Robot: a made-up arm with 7 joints. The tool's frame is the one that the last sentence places.
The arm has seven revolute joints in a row. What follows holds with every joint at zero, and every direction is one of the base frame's. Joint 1 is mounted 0.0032 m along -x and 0.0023 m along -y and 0.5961 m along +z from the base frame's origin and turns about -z. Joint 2 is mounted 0.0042 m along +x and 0.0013 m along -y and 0.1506 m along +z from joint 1 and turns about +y. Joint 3 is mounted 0.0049 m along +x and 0.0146 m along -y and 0.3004 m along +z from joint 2 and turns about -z. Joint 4 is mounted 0.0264 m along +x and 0.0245 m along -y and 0.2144 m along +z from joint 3 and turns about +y. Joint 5 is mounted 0.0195 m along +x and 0.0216 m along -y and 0.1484 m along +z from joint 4 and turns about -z. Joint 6 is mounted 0.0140 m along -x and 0.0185 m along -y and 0.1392 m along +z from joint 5 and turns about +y. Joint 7 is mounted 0.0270 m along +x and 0.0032 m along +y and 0.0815 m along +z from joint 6 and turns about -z. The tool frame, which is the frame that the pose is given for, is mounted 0.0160 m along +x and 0.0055 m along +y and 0.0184 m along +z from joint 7; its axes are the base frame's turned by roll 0.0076, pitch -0.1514 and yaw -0.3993 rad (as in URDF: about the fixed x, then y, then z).
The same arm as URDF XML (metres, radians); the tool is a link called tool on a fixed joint. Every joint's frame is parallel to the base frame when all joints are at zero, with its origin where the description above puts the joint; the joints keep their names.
<robot name="arm">
  <joint name="joint 1" type="continuous">
    <parent link="base"/>
    <child link="link1"/>
    <origin xyz="-0.0032 -0.0023 0.5961"/>
    <axis xyz="0 0 -1"/>
  </joint>
  <joint name="joint 2" type="continuous">
    <parent link="link1"/>
    <child link="link2"/>
    <origin xyz="0.0042 -0.0013 0.1506"/>
    <axis xyz="0 1 0"/>
  </joint>
  <joint name="joint 3" type="continuous">
    <parent link="link2"/>
    <child link="link3"/>
    <origin xyz="0.0049 -0.0146 0.3004"/>
    <axis xyz="0 0 -1"/>
  </joint>
  <joint name="joint 4" type="continuous">
    <parent link="link3"/>
    <child link="link4"/>
    <origin xyz="0.0264 -0.0245 0.2144"/>
    <axis xyz="0 1 0"/>
  </joint>
  <joint name="joint 5" type="continuous">
    <parent link="link4"/>
    <child link="link5"/>
    <origin xyz="0.0195 -0.0216 0.1484"/>
    <axis xyz="0 0 -1"/>
  </joint>
  <joint name="joint 6" type="continuous">
    <parent link="link5"/>
    <child link="link6"/>
    <origin xyz="-0.014 -0.0185 0.1392"/>
    <axis xyz="0 1 0"/>
  </joint>
  <joint name="joint 7" type="continuous">
    <parent link="link6"/>
    <child link="link7"/>
    <origin xyz="0.027 0.0032 0.0815"/>
    <axis xyz="0 0 -1"/>
  </joint>
  <joint name="tool_fixed" type="fixed">
    <parent link="link7"/>
    <child link="tool"/>
    <origin xyz="0.016 0.0055 0.0184" rpy="0.0076 -0.1514 -0.3993"/>
  </joint>
  <link name="base"/>
  <link name="link1"/>
  <link name="link2"/>
  <link name="link3"/>
  <link name="link4"/>
  <link name="link5"/>
  <link name="link6"/>
  <link name="link7"/>
  <link name="tool"/>
</robot>

